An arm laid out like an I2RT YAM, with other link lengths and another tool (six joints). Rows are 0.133 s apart.
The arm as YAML. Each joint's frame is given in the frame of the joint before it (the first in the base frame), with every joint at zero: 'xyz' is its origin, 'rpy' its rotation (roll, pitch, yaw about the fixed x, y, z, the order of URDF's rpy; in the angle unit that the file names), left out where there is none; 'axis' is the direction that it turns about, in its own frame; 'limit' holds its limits. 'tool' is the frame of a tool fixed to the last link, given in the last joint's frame.
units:
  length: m
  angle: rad
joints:
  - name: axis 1
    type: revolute
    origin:
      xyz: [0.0, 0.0, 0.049]
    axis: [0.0, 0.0, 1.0]
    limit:
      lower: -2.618
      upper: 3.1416
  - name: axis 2
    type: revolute
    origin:
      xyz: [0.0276, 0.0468, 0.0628]
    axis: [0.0, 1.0, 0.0]
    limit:
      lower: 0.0
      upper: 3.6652
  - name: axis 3
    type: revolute
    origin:
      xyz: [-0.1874, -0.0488, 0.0]
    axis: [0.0, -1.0, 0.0]
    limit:
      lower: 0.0
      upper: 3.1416
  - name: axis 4
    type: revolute
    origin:
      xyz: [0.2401, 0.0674, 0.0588]
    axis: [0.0, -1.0, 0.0]
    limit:
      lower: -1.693
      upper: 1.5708
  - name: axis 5
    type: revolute
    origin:
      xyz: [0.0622, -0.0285, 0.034]
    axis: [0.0, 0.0, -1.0]
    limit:
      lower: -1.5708
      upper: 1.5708
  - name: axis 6
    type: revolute
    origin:
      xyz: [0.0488, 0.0, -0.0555]
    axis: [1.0, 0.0, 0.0]
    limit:
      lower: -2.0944
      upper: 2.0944
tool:
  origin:
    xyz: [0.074, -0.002, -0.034]
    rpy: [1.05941, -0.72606, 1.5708]
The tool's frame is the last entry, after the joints.
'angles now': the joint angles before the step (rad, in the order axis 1, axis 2, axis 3, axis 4, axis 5, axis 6). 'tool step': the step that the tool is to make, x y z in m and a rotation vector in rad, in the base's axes. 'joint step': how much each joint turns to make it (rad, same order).
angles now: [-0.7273 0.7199 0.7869 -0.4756 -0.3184 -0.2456]
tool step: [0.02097 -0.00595 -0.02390 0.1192 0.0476 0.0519]
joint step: [0.0002 0.1987 0.0494 0.0449 -0.0718 0.0303]
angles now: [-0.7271 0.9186 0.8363 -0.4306 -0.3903 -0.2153]
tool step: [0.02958 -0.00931 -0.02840 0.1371 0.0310 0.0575]
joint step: [0.0035 0.2650 0.0881 0.0816 -0.0893 0.0449]
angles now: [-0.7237 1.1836 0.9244 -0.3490 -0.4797 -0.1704]
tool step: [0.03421 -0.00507 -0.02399 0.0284 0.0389 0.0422]
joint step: [0.0583 0.2393 0.1152 0.0796 0.0148 0.0079]
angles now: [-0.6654 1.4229 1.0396 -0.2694 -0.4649 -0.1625]
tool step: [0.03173 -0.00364 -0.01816 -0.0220 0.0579 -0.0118]
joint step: [0.0726 0.2001 0.1412 0.0300 0.0984 0.0125]
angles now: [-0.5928 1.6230 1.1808 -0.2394 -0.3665 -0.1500]
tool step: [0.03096 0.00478 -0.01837 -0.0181 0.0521 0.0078]
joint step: [0.0735 0.1835 0.1480 0.0039 0.0779 0.0098]
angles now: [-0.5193 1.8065 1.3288 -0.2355 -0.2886 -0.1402]
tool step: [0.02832 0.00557 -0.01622 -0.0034 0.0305 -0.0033]
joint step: [0.0567 0.1633 0.1469 -0.0018 0.0565 0.0276]
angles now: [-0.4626 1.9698 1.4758 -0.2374 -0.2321 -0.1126]
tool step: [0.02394 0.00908 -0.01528 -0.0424 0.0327 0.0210]
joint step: [0.0587 0.1374 0.1314 -0.0085 0.0630 -0.0135]
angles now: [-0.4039 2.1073 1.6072 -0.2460 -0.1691 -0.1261]
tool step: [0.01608 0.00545 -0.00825 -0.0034 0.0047 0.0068]
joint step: [0.0280 0.0894 0.0947 -0.0066 0.0189 0.0109]
